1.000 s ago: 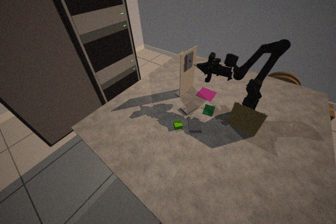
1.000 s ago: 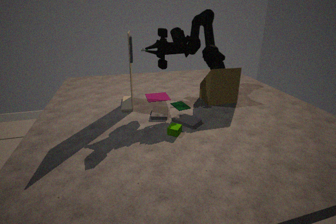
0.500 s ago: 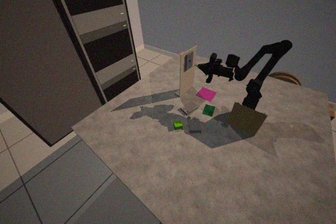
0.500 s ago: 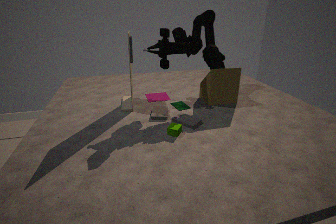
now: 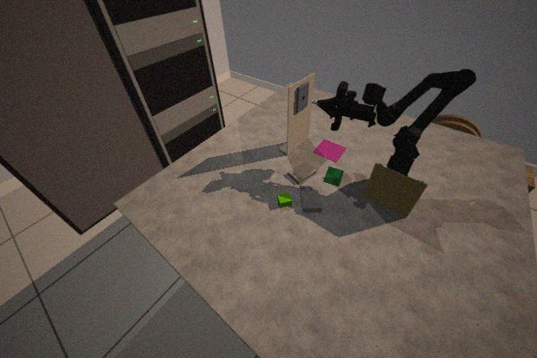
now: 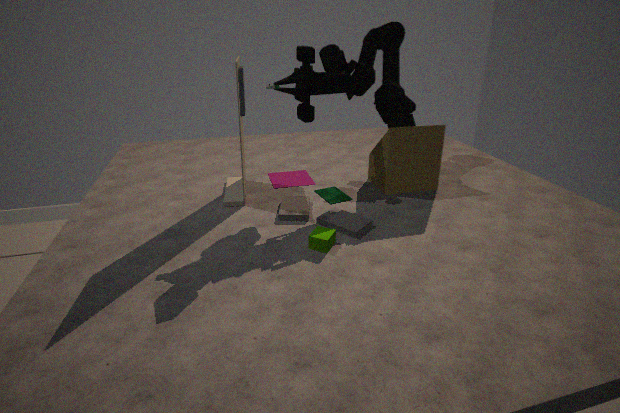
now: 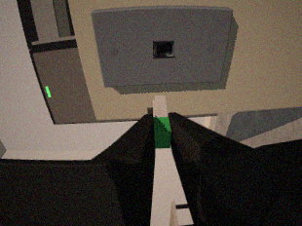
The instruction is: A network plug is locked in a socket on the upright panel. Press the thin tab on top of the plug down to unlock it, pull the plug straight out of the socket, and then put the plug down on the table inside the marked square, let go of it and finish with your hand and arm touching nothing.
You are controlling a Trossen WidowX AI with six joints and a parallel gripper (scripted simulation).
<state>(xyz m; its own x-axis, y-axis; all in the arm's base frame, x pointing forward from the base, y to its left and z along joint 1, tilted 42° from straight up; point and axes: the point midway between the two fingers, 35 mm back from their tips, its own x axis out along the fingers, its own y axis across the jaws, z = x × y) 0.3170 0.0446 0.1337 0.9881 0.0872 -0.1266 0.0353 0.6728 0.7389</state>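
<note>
Now: gripper tip 6 cm past the magenta square, 8 cm to the left of it and 28 cm above it. From my gripper tip the other things lie so: beige panel 9 cm ahead, 2 cm to the right, 12 cm below; network plug 1 cm ahead.
</note>
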